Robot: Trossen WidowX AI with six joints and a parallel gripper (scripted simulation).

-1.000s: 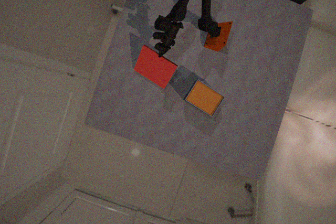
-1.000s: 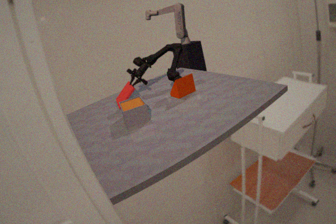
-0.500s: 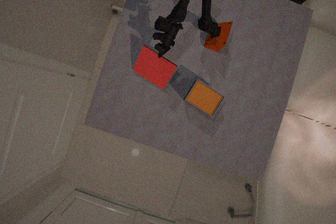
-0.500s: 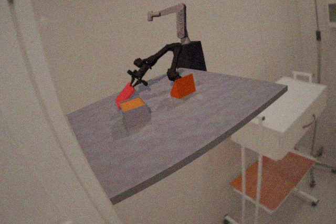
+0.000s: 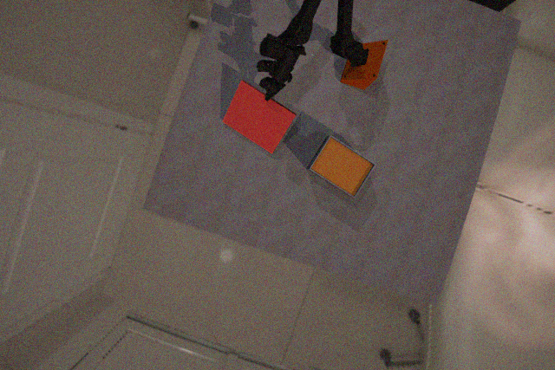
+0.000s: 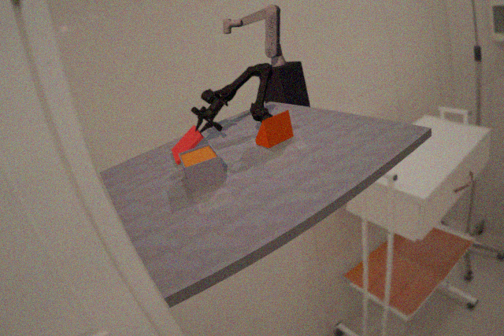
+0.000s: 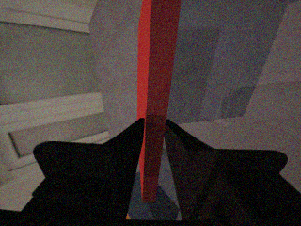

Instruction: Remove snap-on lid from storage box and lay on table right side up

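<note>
Right now my gripper tip is 7 cm short of the red lid, 4 cm above it and 2 cm to the left of it. Also, from my gripper tip: grey storage box: 33 cm to the left, 18 cm ahead, 4 cm below.
</note>
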